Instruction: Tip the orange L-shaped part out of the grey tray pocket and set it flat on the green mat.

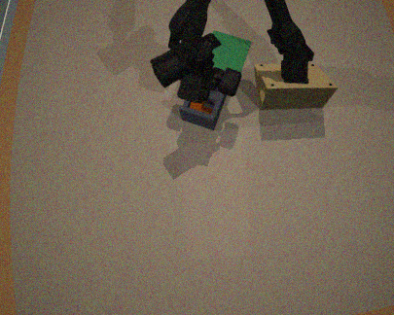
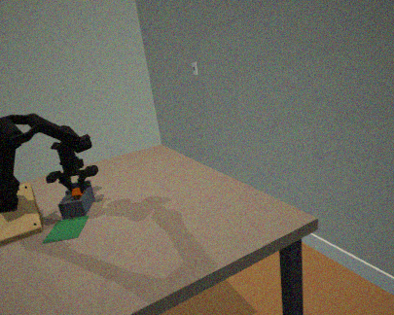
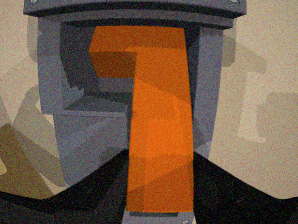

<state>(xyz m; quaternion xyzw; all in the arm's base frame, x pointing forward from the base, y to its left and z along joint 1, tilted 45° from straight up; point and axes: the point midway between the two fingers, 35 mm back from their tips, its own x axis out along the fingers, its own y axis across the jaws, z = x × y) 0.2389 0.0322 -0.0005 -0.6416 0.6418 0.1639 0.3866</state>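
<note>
Now: gripper tip 60 mm past the green mat, 140 mm to the left of it and 80 mm above it. Round my gripper tip: orange l-shaped part 40 mm to the left, 30 mm below.
</note>
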